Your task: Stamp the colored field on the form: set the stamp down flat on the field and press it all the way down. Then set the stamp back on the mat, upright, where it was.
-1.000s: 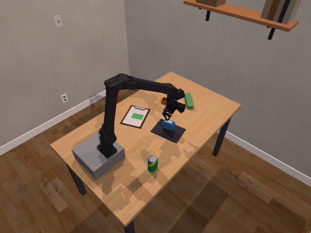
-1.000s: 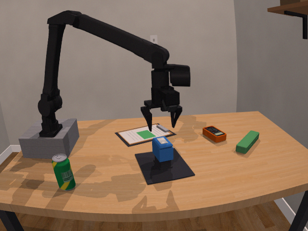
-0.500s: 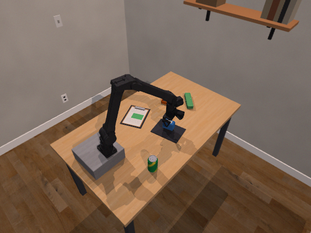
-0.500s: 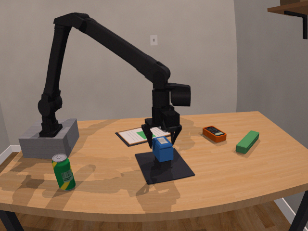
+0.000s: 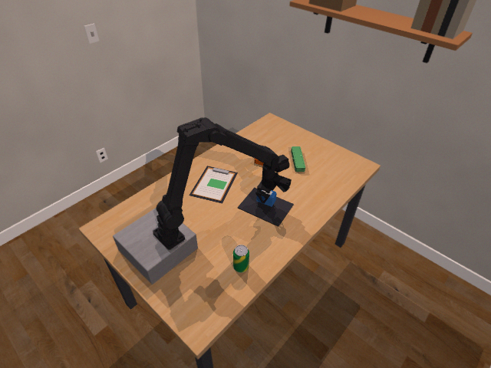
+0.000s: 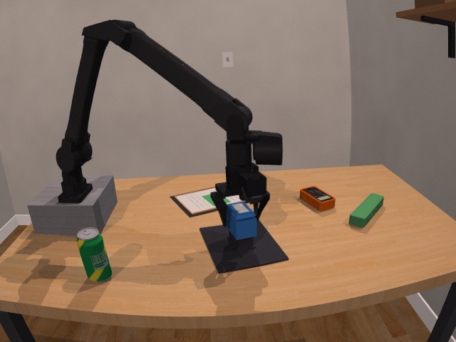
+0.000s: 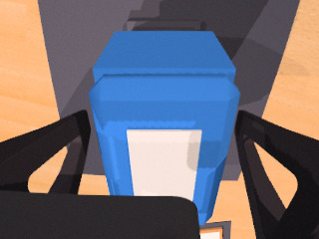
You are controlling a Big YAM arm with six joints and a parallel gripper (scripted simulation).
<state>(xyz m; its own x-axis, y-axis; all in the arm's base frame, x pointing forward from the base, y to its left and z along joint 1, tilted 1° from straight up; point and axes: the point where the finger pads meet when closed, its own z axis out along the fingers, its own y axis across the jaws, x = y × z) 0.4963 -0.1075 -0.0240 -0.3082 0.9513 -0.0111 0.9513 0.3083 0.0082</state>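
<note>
The blue stamp is 2 cm below my hand. From my hand the other things lie so: dark mat: 7 cm below; clipboard: 7 cm behind, 31 cm to the left, 7 cm below; green case: 40 cm ahead, 12 cm to the left, 6 cm below.
</note>
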